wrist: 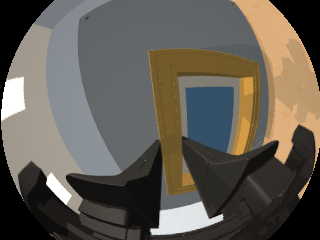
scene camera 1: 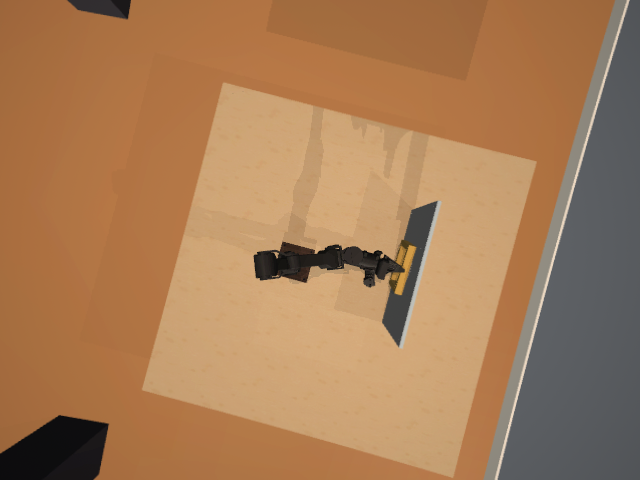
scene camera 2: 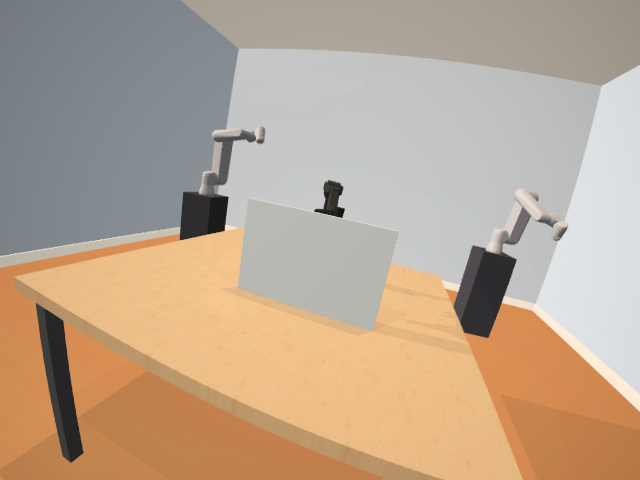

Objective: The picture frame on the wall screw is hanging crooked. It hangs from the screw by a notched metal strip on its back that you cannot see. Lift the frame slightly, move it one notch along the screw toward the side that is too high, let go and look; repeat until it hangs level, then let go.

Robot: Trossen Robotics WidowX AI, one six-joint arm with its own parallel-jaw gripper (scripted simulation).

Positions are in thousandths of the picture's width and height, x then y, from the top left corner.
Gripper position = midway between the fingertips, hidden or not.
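Note:
A picture frame (scene camera 1: 635, 524) and (wrist: 664, 406) is visible to me, though scene camera 2 does not show the frame, hidden by the grey wall panel. That grey wall panel (scene camera 2: 524, 557), (wrist: 355, 210) and (scene camera 1: 660, 459) I can see as well. And there is my gripper (scene camera 1: 632, 564) and (wrist: 533, 594).

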